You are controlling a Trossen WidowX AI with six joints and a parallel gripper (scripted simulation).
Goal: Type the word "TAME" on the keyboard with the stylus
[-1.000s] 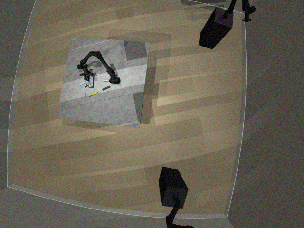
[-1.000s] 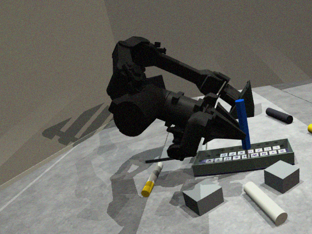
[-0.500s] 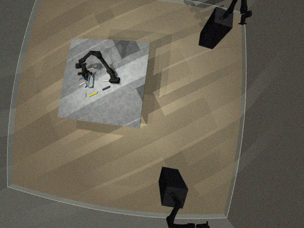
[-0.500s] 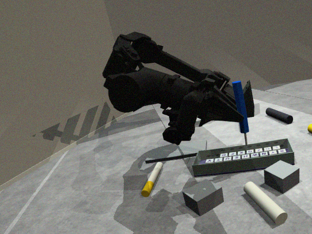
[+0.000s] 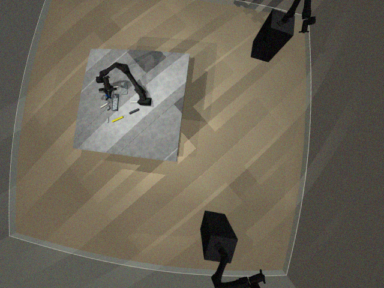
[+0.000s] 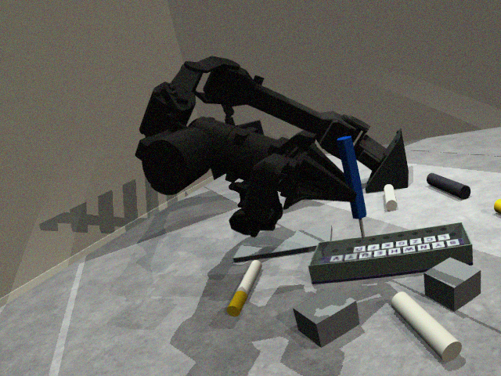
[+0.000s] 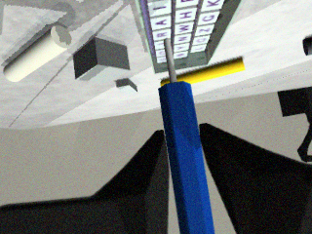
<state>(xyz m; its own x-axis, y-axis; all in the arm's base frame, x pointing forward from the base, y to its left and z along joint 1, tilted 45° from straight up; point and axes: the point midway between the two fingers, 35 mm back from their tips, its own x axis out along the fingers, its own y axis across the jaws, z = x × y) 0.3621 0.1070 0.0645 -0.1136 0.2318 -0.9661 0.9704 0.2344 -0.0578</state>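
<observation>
Right now my gripper tip is 90 mm above the green keyboard tray, 30 mm past it and 20 mm to the right of it. Round my gripper tip: yellow-tipped marker (150 mm to the right, 100 mm below, 60 mm ahead); blue stylus (10 mm below); thin grey tip (50 mm below).
</observation>
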